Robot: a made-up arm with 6 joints. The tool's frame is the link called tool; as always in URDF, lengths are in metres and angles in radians. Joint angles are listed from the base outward.
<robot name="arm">
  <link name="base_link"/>
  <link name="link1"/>
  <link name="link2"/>
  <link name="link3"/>
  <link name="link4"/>
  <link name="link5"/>
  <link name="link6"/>
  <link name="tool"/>
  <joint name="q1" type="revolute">
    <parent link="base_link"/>
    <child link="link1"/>
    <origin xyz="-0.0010 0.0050 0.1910" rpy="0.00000 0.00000 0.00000"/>
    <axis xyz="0 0 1"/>
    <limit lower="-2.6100" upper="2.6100"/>
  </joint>
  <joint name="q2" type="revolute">
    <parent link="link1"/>
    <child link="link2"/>
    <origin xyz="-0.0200 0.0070 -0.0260" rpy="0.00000 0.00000 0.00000"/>
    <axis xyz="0.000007 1 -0.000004"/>
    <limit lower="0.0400" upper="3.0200"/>
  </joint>
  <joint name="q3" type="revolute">
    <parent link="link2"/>
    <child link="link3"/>
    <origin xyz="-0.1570 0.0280 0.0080" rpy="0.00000 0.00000 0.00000"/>
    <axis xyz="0.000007 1 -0.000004"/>
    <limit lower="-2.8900" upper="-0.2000"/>
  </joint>
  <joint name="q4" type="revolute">
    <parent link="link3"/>
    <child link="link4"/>
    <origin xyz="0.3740 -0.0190 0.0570" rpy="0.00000 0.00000 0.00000"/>
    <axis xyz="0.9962 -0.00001 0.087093"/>
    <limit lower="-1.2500" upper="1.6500"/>
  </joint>
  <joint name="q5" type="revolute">
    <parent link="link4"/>
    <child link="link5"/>
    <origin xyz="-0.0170 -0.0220 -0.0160" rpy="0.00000 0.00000 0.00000"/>
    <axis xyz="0.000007 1 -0.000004"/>
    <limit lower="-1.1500" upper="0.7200"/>
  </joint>
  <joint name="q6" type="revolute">
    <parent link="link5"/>
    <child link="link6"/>
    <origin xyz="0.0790 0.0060 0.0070" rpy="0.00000 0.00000 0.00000"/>
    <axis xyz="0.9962 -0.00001 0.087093"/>
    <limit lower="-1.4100" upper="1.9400"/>
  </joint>
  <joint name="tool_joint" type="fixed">
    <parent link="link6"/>
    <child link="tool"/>
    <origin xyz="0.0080 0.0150 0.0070" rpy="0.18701 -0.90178 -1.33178"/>
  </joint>
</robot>
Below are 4 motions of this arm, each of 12 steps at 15 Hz.
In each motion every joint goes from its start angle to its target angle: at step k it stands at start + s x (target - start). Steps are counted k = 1, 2, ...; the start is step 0. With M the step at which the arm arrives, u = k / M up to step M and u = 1 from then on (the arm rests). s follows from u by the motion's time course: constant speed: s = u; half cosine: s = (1 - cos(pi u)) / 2; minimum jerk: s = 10 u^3 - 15 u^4 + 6 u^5.
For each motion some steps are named. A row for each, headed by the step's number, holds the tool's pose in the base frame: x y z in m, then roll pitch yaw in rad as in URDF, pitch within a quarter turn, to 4 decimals.
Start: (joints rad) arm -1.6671 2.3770 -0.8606 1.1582 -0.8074 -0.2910
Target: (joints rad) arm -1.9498 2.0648 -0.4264 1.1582 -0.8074 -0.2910
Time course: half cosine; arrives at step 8
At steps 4, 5, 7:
4: -0.0677 -0.1429 -0.1286 -0.8443 -0.5304 2.8419
5: -0.0707 -0.1228 -0.1245 -0.8714 -0.5317 2.8015
7: -0.0714 -0.0941 -0.1190 -0.9096 -0.5330 2.7445

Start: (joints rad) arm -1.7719 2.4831 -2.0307 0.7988 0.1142 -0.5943
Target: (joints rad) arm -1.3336 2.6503 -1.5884 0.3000 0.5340 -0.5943
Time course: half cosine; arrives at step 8
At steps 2, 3, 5, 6, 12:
2: -0.0333 -0.5064 0.0557 -0.4770 -0.4235 -2.5225
3: 0.0061 -0.4840 0.0090 -0.6278 -0.3463 -2.3176
5: 0.0795 -0.4015 -0.0872 -0.9113 -0.0826 -1.9013
6: 0.0996 -0.3571 -0.1205 -1.0042 0.0534 -1.7502
12: 0.1114 -0.3141 -0.1461 -1.0772 0.1845 -1.6239

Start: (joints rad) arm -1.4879 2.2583 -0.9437 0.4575 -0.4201 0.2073
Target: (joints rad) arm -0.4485 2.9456 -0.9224 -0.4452 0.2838 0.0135
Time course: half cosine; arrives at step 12
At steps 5, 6, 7, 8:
5: 0.0915 -0.1489 -0.1898 -1.0710 0.0541 -2.0027
6: 0.0887 -0.1003 -0.2078 -1.2086 0.1752 -1.7417
7: 0.0725 -0.0559 -0.2203 -1.3300 0.3146 -1.4943
8: 0.0470 -0.0217 -0.2270 -1.4289 0.4571 -1.2734

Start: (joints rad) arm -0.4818 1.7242 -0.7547 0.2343 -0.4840 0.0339
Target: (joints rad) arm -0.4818 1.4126 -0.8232 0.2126 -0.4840 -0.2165
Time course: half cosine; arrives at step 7
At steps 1, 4, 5, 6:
1: 0.2981 -0.1430 0.0256 -0.3031 -0.5420 -1.6258
4: 0.3231 -0.1543 0.1019 -0.1450 -0.7521 -1.6739
5: 0.3284 -0.1566 0.1305 -0.0770 -0.8268 -1.7129
6: 0.3310 -0.1576 0.1506 -0.0238 -0.8776 -1.7489

